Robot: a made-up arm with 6 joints.
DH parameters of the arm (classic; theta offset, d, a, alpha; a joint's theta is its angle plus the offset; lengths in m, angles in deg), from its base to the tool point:
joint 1: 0 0.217 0 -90
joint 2: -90 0 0.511 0
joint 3: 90 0.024 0 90
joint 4: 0 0.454 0 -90
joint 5: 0 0 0 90
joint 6: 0 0.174 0 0
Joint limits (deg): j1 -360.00..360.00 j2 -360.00..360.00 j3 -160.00..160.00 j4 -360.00..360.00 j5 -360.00..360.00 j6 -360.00..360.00
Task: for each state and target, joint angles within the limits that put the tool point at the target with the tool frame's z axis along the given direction. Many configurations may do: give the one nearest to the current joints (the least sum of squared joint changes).
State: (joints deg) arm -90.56 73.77 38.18 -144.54 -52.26 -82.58
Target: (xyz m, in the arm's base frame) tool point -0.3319 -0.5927 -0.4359 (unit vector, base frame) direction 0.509 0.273 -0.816
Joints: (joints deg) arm -125.09 107.26 35.04 -164.04 -70.71 -82.58
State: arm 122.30 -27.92 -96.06 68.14 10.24 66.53
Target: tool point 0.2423 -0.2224 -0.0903 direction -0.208 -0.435 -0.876
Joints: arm 156.59 -56.01 -137.99 68.03 31.31 66.53
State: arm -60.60 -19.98 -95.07 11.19 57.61 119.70
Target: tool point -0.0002 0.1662 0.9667 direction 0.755 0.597 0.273
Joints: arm -15.88 27.51 -84.25 55.49 108.70 119.70
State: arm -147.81 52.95 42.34 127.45 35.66 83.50
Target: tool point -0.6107 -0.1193 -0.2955 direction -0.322 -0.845 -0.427
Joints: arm -185.34 88.47 85.97 102.89 63.36 83.50
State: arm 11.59 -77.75 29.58 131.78 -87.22 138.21
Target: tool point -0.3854 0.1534 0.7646 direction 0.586 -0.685 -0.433
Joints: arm -26.76 -69.89 59.99 154.97 -124.71 138.21
